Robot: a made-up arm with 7 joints. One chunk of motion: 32 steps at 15 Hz.
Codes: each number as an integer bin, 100 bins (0 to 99) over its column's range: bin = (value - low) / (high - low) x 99, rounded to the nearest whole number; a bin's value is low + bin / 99 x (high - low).
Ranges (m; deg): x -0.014..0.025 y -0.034..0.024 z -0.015..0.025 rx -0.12..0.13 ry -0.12..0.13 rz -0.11..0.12
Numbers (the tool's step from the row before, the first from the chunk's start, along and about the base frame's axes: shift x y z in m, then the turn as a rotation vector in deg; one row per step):
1: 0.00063 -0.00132 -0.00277 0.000 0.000 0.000
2: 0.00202 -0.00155 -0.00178 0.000 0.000 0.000
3: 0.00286 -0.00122 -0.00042 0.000 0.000 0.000
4: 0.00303 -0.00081 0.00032 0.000 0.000 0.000
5: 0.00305 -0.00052 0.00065 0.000 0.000 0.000
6: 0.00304 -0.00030 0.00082 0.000 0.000 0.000
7: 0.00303 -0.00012 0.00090 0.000 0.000 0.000
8: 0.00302 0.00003 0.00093 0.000 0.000 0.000
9: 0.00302 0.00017 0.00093 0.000 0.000 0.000
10: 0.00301 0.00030 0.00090 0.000 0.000 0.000
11: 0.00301 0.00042 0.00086 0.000 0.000 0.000
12: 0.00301 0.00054 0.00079 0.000 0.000 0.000
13: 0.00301 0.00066 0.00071 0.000 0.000 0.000
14: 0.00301 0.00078 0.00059 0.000 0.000 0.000
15: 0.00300 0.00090 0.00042 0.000 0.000 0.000
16: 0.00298 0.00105 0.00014 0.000 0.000 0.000
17: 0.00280 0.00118 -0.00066 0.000 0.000 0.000
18: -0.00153 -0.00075 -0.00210 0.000 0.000 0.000
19: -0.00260 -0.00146 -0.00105 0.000 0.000 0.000
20: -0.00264 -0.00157 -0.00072 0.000 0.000 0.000
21: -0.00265 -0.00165 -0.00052 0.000 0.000 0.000
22: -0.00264 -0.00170 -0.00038 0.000 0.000 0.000
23: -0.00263 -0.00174 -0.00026 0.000 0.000 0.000
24: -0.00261 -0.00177 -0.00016 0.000 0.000 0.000
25: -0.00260 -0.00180 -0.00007 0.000 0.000 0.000
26: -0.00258 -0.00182 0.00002 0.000 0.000 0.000
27: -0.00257 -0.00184 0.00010 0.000 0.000 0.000
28: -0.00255 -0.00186 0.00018 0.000 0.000 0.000
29: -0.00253 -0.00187 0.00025 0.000 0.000 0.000
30: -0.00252 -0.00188 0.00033 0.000 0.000 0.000
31: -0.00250 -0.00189 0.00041 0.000 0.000 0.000
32: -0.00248 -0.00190 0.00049 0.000 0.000 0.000
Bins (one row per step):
1: 37 56 30 48 48 47
2: 41 55 33 48 48 47
3: 43 56 36 48 48 47
4: 43 57 38 48 48 47
5: 43 57 39 48 48 47
6: 43 58 39 48 48 47
7: 43 58 39 48 48 47
8: 43 58 39 48 48 47
9: 43 58 39 48 48 47
10: 43 59 39 48 48 47
11: 43 59 39 48 48 47
12: 43 59 39 48 48 47
13: 43 59 39 48 48 47
14: 43 59 39 48 48 47
15: 43 60 38 48 48 47
16: 43 60 37 48 48 47
17: 43 60 35 48 48 47
18: 32 57 32 48 48 47
19: 29 56 35 48 48 47
20: 29 55 35 48 48 47
21: 29 55 36 48 48 47
22: 29 55 36 48 48 47
23: 29 55 36 48 48 47
24: 29 55 37 48 48 47
25: 29 55 37 48 48 47
26: 29 55 37 48 48 47
27: 29 55 37 48 48 47
28: 29 55 38 48 48 47
29: 29 55 38 48 48 47
30: 29 55 38 48 48 47
31: 29 55 38 48 48 47
32: 29 55 38 48 48 47

